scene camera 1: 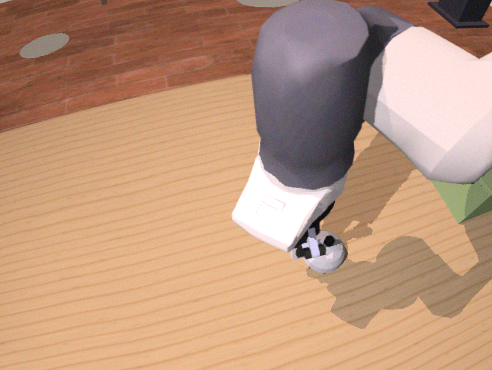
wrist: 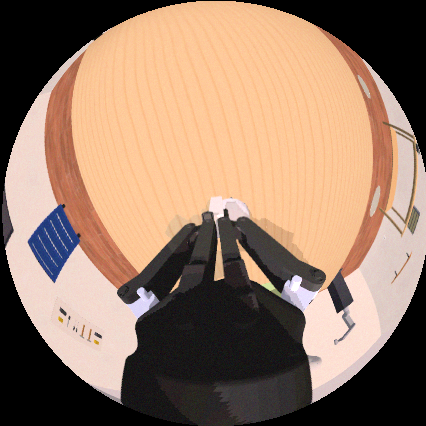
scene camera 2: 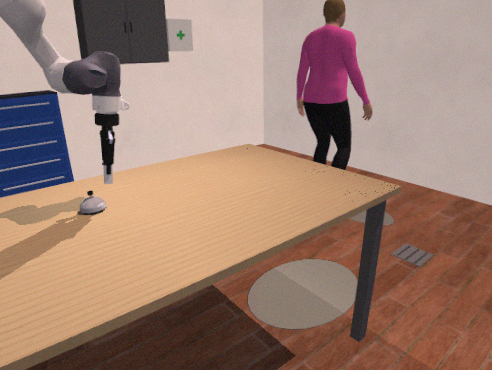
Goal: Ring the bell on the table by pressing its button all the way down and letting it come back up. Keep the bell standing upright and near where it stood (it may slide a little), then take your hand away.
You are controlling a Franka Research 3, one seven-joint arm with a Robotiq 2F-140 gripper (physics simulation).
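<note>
The bell [scene camera 1: 327, 261] [scene camera 2: 93, 205] [wrist: 238, 207] is a silver dome standing upright on the wooden table [scene camera 1: 125, 225] [scene camera 2: 210, 210]. Its black button [scene camera 1: 329, 241] [scene camera 2: 90, 193] stands up on top of the dome. My gripper [scene camera 1: 295, 254] [scene camera 2: 108, 180] [wrist: 217, 204] is shut and empty, pointing down with its pale fingertips together. In scene camera 2 the tips hang above table height, a little to the right of the bell and apart from it. In the wrist view the bell shows just right of the tips, partly hidden behind the fingers.
A green object [scene camera 1: 462, 202] [wrist: 270, 287] is on the table, partly hidden by the arm in scene camera 1. A blue drawer cabinet [scene camera 2: 30, 142] [wrist: 54, 243] stands beyond the table. A person in a pink top [scene camera 2: 331, 65] stands beyond the far table edge.
</note>
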